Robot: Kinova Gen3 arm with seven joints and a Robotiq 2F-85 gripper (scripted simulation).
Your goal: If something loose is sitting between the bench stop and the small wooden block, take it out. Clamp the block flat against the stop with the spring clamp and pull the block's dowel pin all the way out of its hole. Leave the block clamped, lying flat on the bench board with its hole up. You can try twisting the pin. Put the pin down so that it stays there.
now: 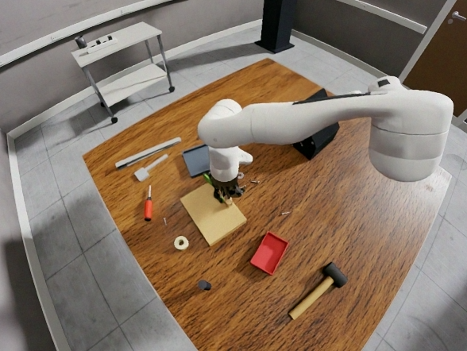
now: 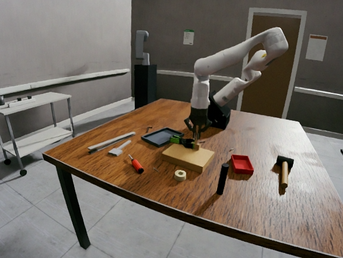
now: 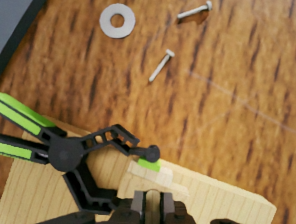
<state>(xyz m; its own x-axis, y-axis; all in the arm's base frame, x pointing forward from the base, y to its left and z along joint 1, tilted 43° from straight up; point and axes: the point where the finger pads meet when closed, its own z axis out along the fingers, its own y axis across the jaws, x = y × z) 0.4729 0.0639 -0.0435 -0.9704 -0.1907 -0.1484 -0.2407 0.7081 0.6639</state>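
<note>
My hand is 2 cm above the pale dowel pin. The rest, counted from my hand: wooden block 5 cm below; then bench board 5 cm ahead, 1 cm to the right, 7 cm below; then red bin 23 cm to the left, 9 cm below.
</note>
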